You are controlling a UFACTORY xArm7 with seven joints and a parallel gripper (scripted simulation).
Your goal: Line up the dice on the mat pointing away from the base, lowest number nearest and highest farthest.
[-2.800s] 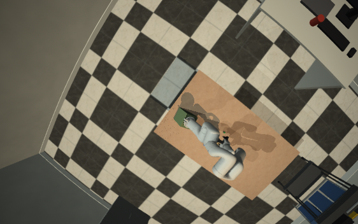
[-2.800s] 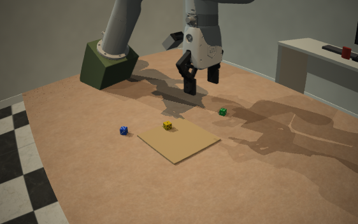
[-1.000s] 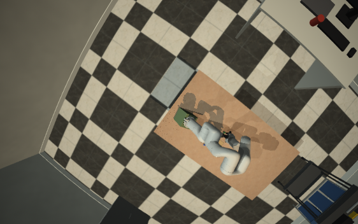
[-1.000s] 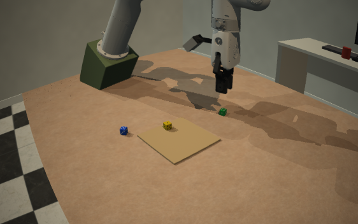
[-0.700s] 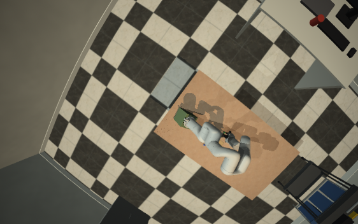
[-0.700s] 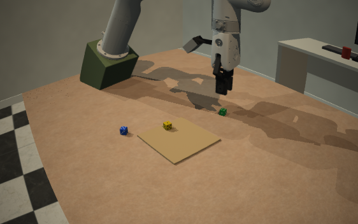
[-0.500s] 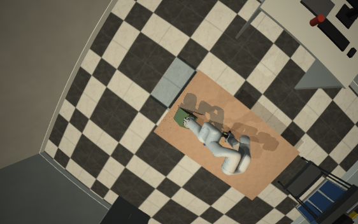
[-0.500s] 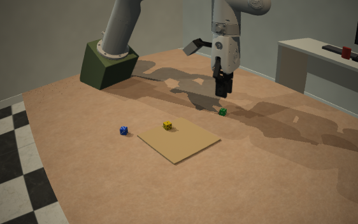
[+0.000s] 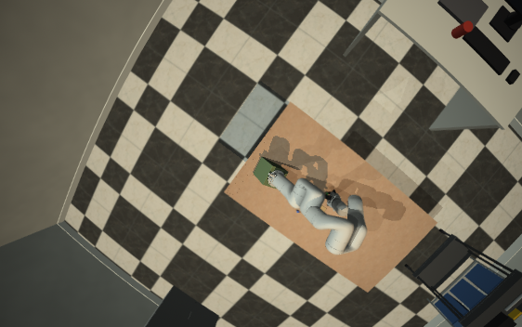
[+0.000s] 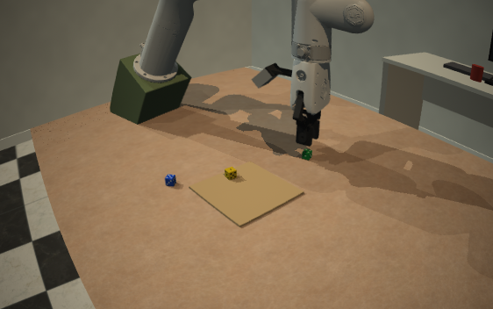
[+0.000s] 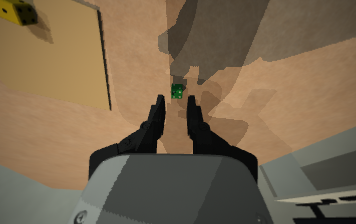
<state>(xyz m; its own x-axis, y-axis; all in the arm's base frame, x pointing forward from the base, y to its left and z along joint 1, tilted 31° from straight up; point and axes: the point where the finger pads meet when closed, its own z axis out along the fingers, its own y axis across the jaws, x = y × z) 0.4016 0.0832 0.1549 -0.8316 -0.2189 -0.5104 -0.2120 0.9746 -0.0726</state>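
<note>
Now: hand 50 mm above the green die. The rest, counted from my hand: tan mat (170 mm to the right, 60 mm below); then blue die (250 mm to the right, 100 mm behind, 50 mm below); then yellow die (160 mm to the right, 50 mm below, 40 mm behind).
</note>
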